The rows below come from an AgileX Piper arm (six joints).
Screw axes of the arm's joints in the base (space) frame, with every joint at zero. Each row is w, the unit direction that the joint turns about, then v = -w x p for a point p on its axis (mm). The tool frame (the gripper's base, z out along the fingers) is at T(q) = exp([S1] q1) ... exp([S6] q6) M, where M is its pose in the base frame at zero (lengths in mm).
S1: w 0 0 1 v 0 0 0
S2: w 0 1 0 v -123 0 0
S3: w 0 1 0 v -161.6 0 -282.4
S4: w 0.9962 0 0.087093 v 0 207.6 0
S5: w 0 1 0 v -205.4 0 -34.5
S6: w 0.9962 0 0.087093 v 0 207.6 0
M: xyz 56.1 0 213.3 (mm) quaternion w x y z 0.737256 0 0.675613 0
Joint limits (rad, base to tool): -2.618..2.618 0..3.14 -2.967..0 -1.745..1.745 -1.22..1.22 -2.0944..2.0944
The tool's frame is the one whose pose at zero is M.
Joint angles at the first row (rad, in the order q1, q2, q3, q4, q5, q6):
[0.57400, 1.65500, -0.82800, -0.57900, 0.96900, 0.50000]
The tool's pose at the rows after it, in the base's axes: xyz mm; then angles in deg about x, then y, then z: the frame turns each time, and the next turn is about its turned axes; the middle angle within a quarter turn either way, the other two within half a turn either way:
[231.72 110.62 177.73 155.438 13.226 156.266]
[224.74 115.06 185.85 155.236 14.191 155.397]
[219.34 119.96 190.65 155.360 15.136 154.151]
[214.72 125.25 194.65 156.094 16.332 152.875]
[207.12 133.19 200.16 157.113 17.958 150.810]
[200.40 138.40 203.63 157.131 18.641 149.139]
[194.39 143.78 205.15 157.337 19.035 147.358]
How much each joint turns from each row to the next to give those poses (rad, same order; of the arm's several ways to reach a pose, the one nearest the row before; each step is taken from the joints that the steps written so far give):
[0.03601, -0.03798, -0.00001, -0.00201, 0.03398, -0.00298]
[0.03397, -0.03001, 0.00001, 0.00000, 0.03201, -0.00003]
[0.03100, -0.01801, 0.00001, -0.00099, 0.01700, -0.00200]
[0.02900, -0.01601, 0.00000, 0.00000, 0.00400, -0.00100]
[0.04601, -0.02200, -0.00002, 0.00001, 0.00902, -0.00101]
[0.03701, -0.01299, 0.00001, 0.00000, 0.02099, -0.00299]
[0.03400, -0.00602, 0.00001, 0.00399, 0.01399, -0.00500]

